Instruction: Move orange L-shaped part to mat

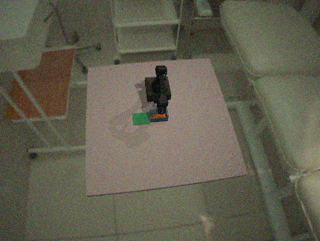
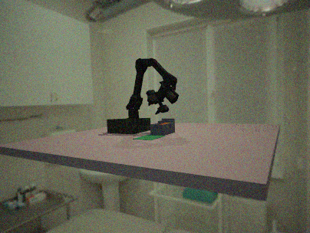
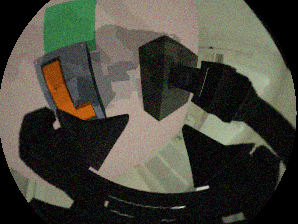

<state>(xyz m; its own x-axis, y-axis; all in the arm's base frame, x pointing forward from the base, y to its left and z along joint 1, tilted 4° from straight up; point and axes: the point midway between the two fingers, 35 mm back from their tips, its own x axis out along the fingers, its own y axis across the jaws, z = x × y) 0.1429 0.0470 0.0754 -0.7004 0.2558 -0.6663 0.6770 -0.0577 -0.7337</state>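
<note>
The orange L-shaped part is 11 cm ahead of my gripper tip, 10 cm below it and 4 cm to the right of it. From my gripper tip the other things lie so: green mat: 20 cm to the right, 16 cm below, 12 cm ahead.
</note>
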